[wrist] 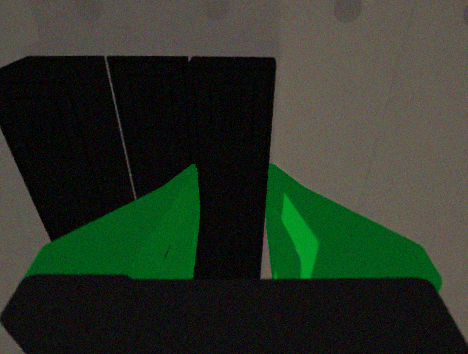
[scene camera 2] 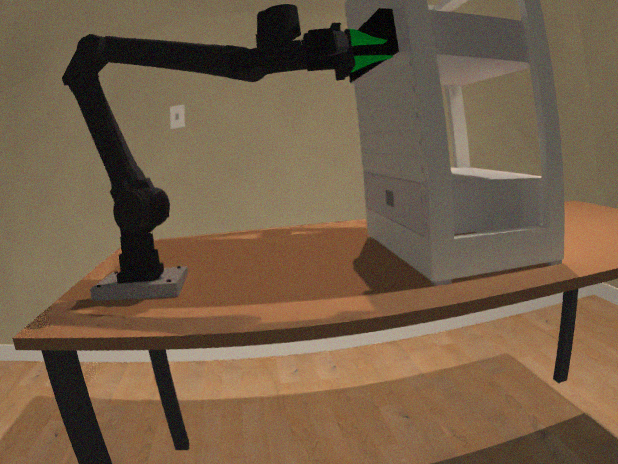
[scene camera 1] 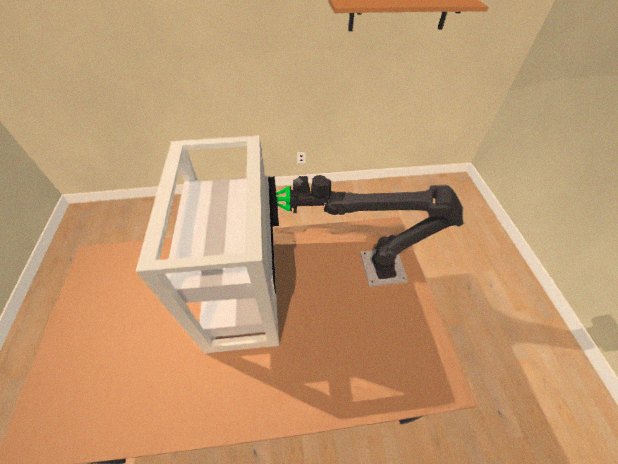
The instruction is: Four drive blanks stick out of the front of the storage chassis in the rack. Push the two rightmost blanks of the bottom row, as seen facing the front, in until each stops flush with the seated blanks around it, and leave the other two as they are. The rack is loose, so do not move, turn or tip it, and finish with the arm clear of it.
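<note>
Three tall black drive blanks stick out side by side from the grey chassis front in the wrist view: a left blank, a middle blank and a right blank. My gripper is shut on the right blank, with one green finger on each side of it. The left finger covers the lower part of the middle blank. In both scene views the blanks merge into one black shape at the rack front. I cannot make out a fourth blank.
The white rack stands upright on the orange table. The arm's base plate is bolted in front of the rack. An orange shelf hangs on the back wall.
</note>
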